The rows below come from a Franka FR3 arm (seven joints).
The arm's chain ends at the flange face. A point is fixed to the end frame.
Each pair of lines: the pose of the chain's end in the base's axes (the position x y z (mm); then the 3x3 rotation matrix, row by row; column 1 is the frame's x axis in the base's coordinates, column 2 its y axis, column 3 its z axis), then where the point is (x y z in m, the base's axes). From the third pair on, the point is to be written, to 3 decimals.
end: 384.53 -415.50 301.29; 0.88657 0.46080 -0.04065; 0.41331 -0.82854 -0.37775; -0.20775 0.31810 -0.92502
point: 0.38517 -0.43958 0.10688
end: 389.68 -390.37 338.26; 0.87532 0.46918 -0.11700; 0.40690 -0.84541 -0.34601; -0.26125 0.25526 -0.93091
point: 0.37520 -0.40795 0.14369
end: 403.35 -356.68 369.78; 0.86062 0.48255 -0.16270; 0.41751 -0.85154 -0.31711; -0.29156 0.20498 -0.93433
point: 0.379 -0.368 0.176
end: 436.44 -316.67 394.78; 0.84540 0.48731 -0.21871; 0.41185 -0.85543 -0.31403; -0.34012 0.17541 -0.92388
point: 0.401 -0.328 0.202
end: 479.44 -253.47 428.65; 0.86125 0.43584 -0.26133; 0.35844 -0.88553 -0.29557; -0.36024 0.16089 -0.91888
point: 0.439 -0.261 0.237
